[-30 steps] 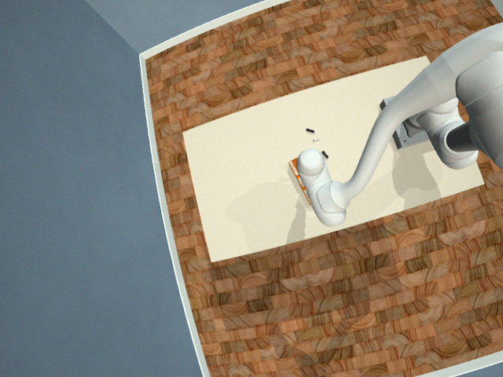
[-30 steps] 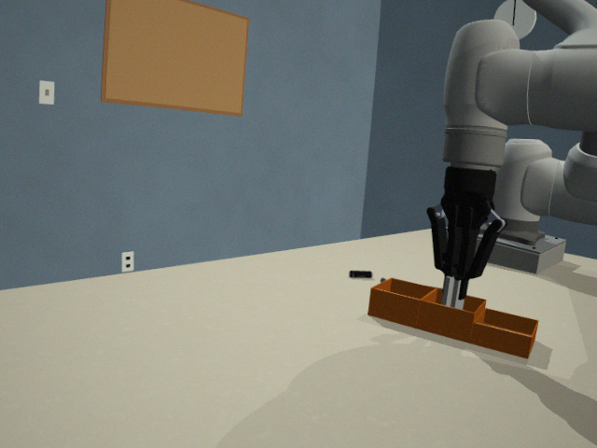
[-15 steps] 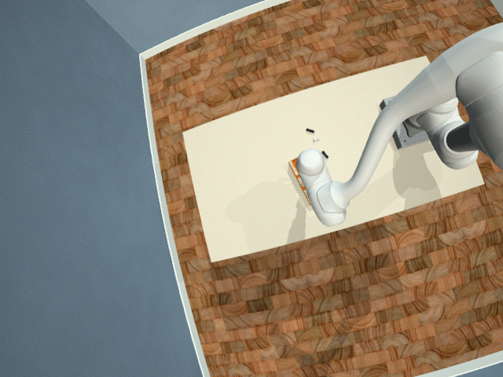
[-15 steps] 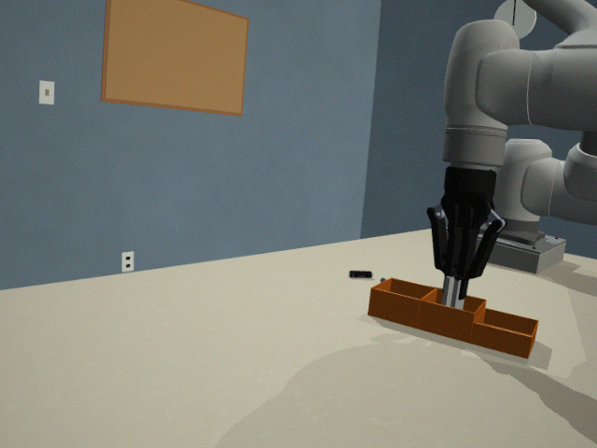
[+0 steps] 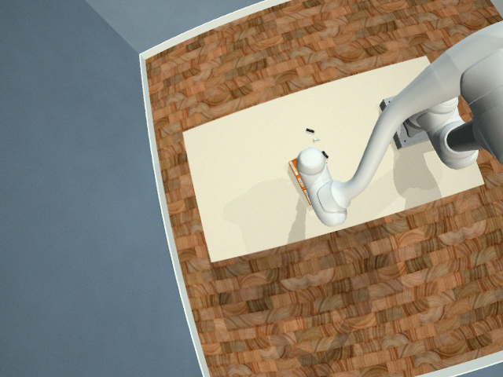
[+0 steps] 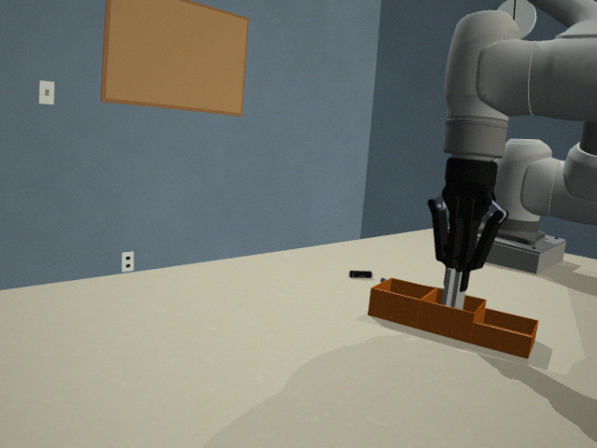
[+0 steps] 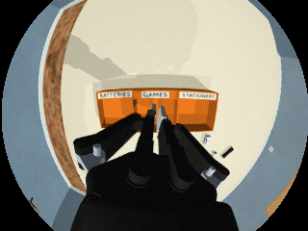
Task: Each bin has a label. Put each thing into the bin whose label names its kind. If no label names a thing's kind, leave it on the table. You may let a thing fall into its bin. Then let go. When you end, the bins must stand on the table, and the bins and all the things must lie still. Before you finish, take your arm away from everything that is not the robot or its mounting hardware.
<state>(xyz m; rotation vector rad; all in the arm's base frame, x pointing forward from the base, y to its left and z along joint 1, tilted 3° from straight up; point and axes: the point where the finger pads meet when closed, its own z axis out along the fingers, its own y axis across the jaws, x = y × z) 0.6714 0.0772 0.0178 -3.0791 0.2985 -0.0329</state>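
The joined orange bins lies 40 mm below my hand. From my hand the other things lie so: green flat thing (90 mm behind, 70 mm to the right, 60 mm below); tiny pale thing (140 mm behind, 190 mm to the right, 60 mm below); white thing (80 mm behind, 140 mm to the right, 50 mm below).
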